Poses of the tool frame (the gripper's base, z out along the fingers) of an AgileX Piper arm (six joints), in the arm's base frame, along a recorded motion.
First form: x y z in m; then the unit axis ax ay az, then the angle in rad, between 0 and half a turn.
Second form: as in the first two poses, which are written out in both.
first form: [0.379 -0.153 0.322 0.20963 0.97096 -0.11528 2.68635]
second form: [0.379 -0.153 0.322 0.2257 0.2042 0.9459 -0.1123]
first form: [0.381 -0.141 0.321 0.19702 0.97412 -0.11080 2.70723]
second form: [0.381 -0.141 0.321 0.2155 0.1924 0.9512 -0.1082]
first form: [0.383 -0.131 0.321 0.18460 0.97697 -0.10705 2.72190]
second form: [0.383 -0.131 0.321 0.2083 0.1805 0.9555 -0.1047]
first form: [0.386 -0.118 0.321 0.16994 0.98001 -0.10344 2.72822]
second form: [0.386 -0.118 0.321 0.2052 0.1663 0.9592 -0.1012]
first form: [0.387 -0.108 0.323 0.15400 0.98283 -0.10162 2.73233]
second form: [0.387 -0.108 0.323 0.2032 0.1508 0.9623 -0.0995]
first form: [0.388 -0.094 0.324 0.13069 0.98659 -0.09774 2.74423]
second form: [0.388 -0.094 0.324 0.1974 0.1281 0.9672 -0.0958]
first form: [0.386 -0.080 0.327 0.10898 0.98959 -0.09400 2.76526]
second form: [0.386 -0.080 0.327 0.1871 0.1071 0.9721 -0.0923]
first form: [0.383 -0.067 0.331 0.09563 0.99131 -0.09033 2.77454]
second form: [0.383 -0.067 0.331 0.1825 0.0940 0.9747 -0.0888]
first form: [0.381 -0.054 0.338 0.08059 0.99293 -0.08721 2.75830]
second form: [0.381 -0.054 0.338 0.1905 0.0791 0.9747 -0.0856]
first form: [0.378 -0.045 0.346 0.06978 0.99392 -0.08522 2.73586]
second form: [0.378 -0.045 0.346 0.2015 0.0683 0.9735 -0.0835]
